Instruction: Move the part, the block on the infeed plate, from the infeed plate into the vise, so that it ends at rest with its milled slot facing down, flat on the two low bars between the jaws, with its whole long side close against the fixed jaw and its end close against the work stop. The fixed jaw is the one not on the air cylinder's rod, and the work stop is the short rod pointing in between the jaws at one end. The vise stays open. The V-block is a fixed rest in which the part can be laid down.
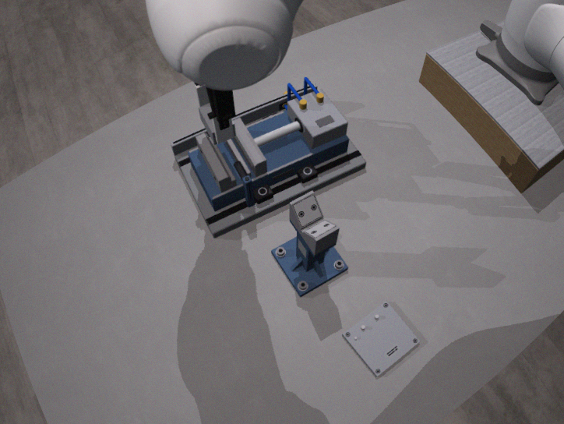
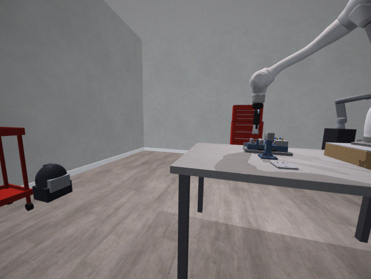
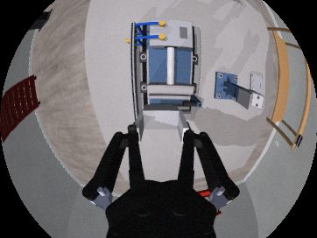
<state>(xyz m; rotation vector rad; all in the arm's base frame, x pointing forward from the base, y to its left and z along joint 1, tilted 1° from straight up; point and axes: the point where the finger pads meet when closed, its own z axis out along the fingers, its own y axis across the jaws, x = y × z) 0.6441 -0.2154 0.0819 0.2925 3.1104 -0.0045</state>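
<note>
My gripper is now 30 mm short of the fixed jaw, 20 mm to the right of it and 90 mm above it. Round my hand: part (30 mm below); then work stop (10 mm ahead, 70 mm to the left, 80 mm below); then moving jaw (40 mm behind, 30 mm to the left, 90 mm below).
</note>
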